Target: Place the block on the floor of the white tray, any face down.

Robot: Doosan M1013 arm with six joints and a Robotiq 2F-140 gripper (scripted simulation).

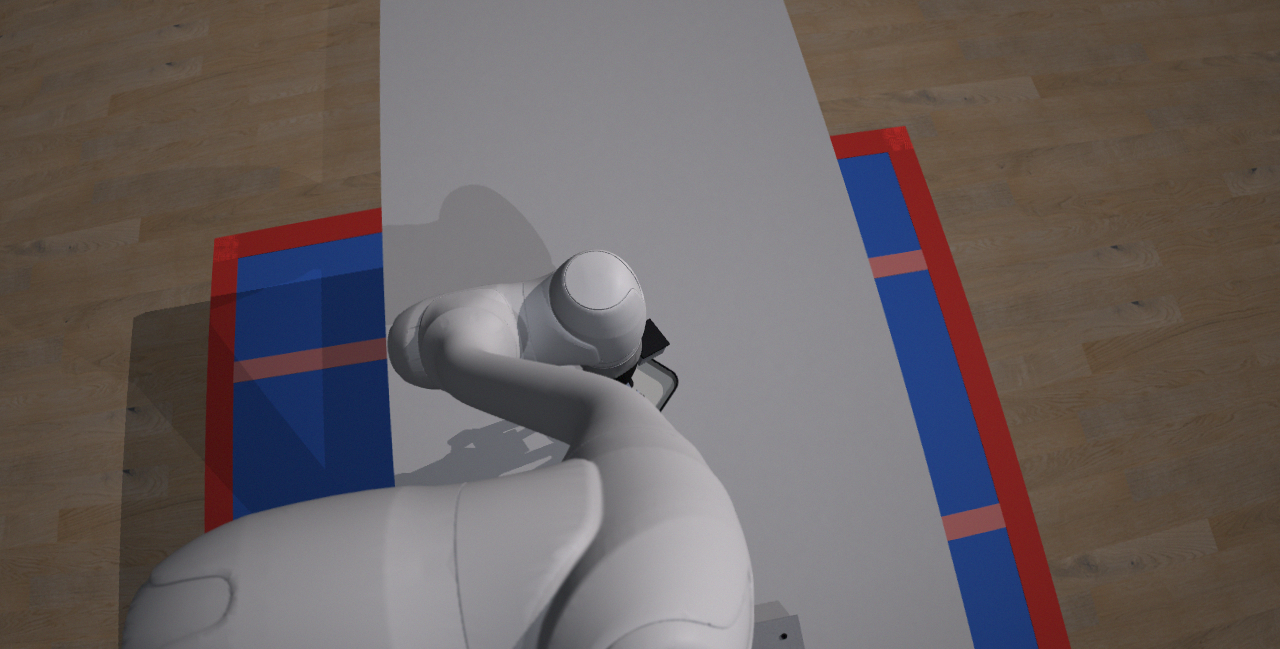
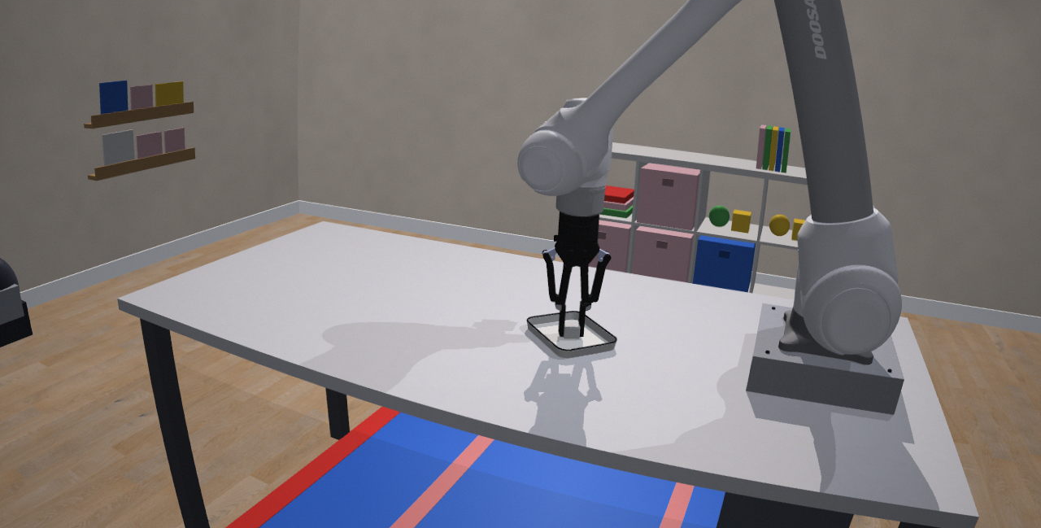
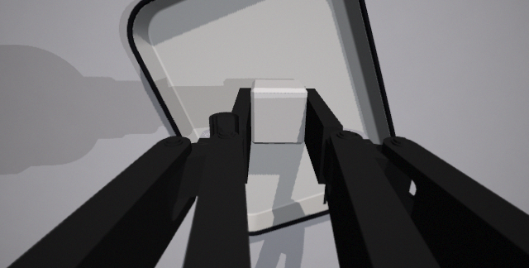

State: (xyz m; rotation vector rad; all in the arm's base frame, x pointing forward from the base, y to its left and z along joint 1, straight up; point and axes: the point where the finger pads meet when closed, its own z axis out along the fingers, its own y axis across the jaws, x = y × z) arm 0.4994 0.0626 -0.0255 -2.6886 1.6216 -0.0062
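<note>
Right now my hand is 20 mm above the small white block. From my hand the other things lie so: white tray (30 mm below).
</note>
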